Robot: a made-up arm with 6 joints.
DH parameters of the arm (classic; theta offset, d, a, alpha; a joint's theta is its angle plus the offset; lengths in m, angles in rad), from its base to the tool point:
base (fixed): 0 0.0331 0 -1.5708
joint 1: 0 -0.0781 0.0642 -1.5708
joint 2: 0 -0.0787 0.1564 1.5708
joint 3: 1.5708 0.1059 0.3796 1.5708
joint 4: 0 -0.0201 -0.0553 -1.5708
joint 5: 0 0.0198 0.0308 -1.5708
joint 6: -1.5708 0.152 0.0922 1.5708
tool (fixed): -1.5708 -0.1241 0 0
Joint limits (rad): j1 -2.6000..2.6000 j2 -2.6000..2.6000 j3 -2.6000..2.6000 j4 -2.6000..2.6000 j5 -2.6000..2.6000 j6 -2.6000..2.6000
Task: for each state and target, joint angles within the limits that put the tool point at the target. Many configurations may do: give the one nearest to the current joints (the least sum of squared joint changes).
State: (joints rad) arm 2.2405 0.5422 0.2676 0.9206 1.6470 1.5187
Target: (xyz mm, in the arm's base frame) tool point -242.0 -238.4 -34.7
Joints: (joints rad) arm 1.8452 0.2719 -0.1115 0.7637 1.8866 1.6398
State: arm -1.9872 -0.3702 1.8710 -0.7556 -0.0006 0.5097
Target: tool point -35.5 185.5 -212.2
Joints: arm -1.9105 0.4927 1.2561 -0.5958 0.1607 0.3926
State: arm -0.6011 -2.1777 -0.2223 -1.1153 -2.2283 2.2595
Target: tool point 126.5 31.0 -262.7
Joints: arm -0.3322 -2.3480 0.1760 -0.5043 -2.0218 2.6000
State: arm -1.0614 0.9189 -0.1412 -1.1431 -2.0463 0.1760
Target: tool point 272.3 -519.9 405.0
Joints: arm -1.3975 1.1493 -0.4915 -1.1349 -2.0635 0.3624
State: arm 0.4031 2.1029 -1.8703 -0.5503 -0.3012 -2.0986
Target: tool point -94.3 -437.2 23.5
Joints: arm 0.4385 2.3600 -1.6967 -0.0800 0.1530 -2.4329
